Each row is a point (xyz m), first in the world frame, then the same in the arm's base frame.
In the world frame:
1: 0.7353 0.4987 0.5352
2: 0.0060 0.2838 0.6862
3: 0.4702 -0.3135 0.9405
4: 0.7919 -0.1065 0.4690
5: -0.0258 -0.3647 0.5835
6: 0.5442 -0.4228 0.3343
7: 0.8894 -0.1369 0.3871
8: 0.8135 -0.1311 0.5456
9: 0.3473 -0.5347 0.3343
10: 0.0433 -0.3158 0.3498
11: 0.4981 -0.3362 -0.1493
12: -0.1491 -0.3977 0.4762
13: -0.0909 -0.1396 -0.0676
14: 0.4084 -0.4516 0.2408
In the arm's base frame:
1: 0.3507 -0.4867 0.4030
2: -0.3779 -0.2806 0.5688
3: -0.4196 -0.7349 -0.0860
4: 0.1196 -0.4666 -0.1627
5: -0.6840 -0.1875 -0.0054
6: -0.1746 -0.2372 -0.3637
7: 0.2123 -0.4409 -0.2515
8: 0.0933 -0.5448 -0.1743
9: -0.3818 -0.1467 -0.3758
10: -0.5130 -0.0130 -0.0511
11: 0.0265 0.2127 -0.3892
12: -0.7524 -0.0354 -0.0076
13: -0.3616 0.4217 0.0556
14: -0.2560 -0.0914 -0.3534

